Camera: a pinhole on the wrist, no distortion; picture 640 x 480 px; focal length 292.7 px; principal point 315.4 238.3 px. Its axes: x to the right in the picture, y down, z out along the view. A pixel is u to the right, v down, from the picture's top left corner.
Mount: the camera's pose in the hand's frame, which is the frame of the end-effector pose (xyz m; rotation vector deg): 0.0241 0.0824 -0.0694 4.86 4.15 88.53
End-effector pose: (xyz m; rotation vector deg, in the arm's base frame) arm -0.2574 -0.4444 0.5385 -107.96 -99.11 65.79
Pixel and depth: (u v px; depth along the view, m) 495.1 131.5 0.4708
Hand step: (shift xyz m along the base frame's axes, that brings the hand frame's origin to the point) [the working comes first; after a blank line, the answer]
In the camera's frame: 0.2890 -0.1718 0.4708

-0.0569 0.0578 -0.5784
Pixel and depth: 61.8 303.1 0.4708
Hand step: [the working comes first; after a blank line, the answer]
In the camera's frame: -0.4079 0.1042 0.4708

-0.5172 -0.0824 -0.0036
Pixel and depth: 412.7 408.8 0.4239
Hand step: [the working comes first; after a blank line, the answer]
In the camera's frame: 0.1409 0.2469 0.4239

-0.1171 -0.3127 -0.3362
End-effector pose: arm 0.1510 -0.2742 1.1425 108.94 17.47 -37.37
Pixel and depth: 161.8 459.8 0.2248
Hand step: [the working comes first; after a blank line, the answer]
In the camera's frame: -0.1180 0.1701 0.2248

-0.1703 -0.1302 -0.0051
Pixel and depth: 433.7 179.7 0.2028
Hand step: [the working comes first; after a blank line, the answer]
In the camera's frame: 0.0820 -0.0406 0.2028

0.1116 -0.1909 0.0364
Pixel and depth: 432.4 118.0 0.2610
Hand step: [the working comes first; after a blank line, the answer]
In the camera's frame: 0.1043 -0.1073 0.2610

0.1656 -0.2520 -0.0047
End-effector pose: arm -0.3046 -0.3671 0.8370 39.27 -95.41 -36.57
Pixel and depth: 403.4 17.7 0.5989
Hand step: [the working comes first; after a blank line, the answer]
In the camera's frame: 0.1801 -0.4514 0.5989

-0.5854 -0.2019 0.4457
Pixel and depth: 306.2 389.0 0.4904
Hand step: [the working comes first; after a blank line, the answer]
In the camera's frame: -0.0154 0.2525 0.4904

-0.4137 0.1992 -0.1501
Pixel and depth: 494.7 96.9 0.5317
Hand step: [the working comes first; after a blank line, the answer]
In the camera's frame: 0.3257 -0.2569 0.5317

-0.5235 0.0422 0.4337
